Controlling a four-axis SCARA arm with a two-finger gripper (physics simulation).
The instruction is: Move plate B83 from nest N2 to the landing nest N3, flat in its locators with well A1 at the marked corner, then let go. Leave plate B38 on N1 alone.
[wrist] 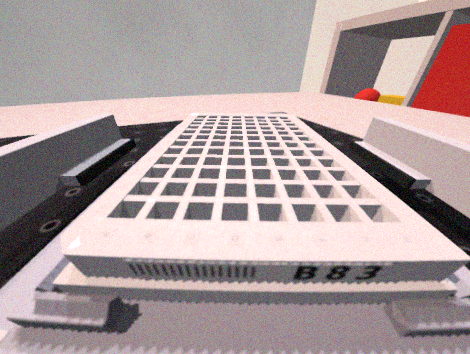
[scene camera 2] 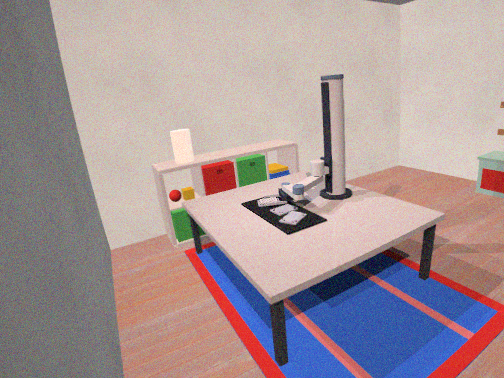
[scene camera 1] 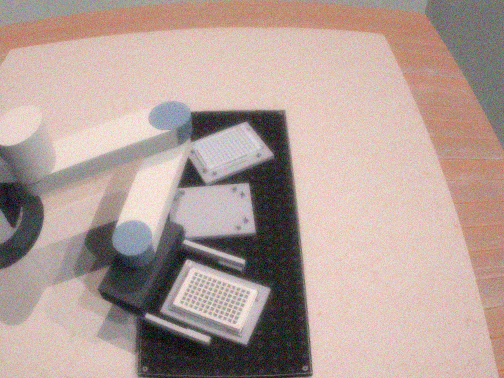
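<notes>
Plate B83 [scene camera 1: 216,297] [wrist: 235,232], a white grid of square wells, sits on grey nest N2 [scene camera 1: 256,309] [wrist: 240,325] at the front of the black board in scene camera 1. Its label faces the wrist camera. My gripper [scene camera 1: 227,302] [wrist: 243,131] is open. Its two long fingers stand on either side of the plate, with gaps between. The bare nest N3 [scene camera 1: 212,212] [scene camera 2: 283,210] lies in the middle, partly behind the arm. Plate B38 [scene camera 1: 230,145] sits on nest N1 [scene camera 1: 237,166] at the far end. The A1 mark does not show.
The black perforated board [scene camera 1: 280,345] [scene camera 2: 308,220] lies on the pale table [scene camera 1: 365,200] [scene camera 2: 360,230]. The arm's forearm [scene camera 1: 150,195] reaches over the board's left edge from the column [scene camera 2: 337,135]. A shelf unit [scene camera 2: 227,154] with coloured boxes stands behind the table.
</notes>
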